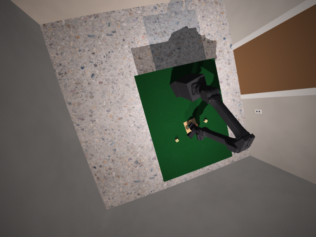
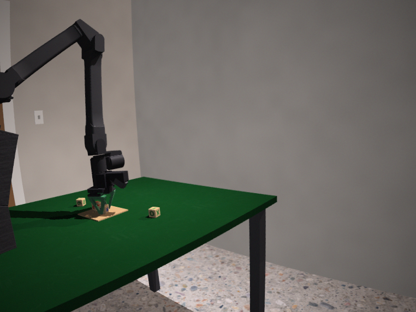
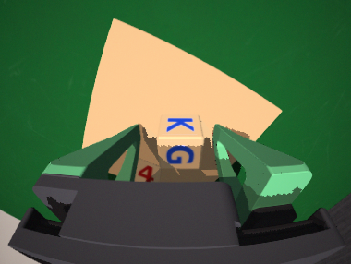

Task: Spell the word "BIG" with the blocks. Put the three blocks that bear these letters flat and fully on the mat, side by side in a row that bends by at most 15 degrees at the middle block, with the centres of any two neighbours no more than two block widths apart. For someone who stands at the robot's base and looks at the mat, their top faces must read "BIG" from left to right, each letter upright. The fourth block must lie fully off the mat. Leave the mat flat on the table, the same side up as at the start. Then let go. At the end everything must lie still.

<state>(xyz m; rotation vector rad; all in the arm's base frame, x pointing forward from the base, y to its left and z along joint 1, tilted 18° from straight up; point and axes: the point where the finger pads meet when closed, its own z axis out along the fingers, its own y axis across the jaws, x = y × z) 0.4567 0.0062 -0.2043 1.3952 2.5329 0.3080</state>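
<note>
Now: the tan mat 2 cm to the left of my hand and 1 cm below it. Also, from my hand: I block: 1 cm behind, 19 cm to the left; then B block: 6 cm to the left.
</note>
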